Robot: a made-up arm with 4 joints.
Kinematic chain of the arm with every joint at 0, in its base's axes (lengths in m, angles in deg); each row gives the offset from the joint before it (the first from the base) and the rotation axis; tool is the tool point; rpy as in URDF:
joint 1: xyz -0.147 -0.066 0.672 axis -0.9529 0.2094 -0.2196
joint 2: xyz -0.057 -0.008 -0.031 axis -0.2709 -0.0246 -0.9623
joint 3: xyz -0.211 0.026 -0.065 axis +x
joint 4: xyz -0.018 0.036 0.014 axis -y
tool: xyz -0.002 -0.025 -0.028 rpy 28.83 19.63 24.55
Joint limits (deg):
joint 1: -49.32..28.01
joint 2: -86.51..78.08
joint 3: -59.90..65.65
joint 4: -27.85..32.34
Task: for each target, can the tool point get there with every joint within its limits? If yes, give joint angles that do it. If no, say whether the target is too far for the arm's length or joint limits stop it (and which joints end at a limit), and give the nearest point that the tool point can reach.
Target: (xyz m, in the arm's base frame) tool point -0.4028 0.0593 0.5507
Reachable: yes | joints -1.88 28.67 -9.14 -20.51
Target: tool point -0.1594 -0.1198 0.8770
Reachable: no: joint limits stop it (at a limit: joint 1, joint 2, joint 3, joint 4) | nearest point -0.3158 -0.2793 0.6642 | short by 0.309 m
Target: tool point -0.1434 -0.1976 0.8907
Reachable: no: joint limits stop it (at a limit: joint 1, joint 2, joint 3, joint 4) | nearest point -0.3158 -0.2793 0.6642 | short by 0.296 m
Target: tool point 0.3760 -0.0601 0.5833
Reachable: no: too far | nearest point -0.2095 -0.1020 0.4007 | short by 0.615 m
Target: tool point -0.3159 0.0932 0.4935
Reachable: yes | joints 13.56 57.86 0.65 -16.94
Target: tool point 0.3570 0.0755 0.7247
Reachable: no: too far | nearest point -0.2430 0.1555 0.5995 | short by 0.618 m
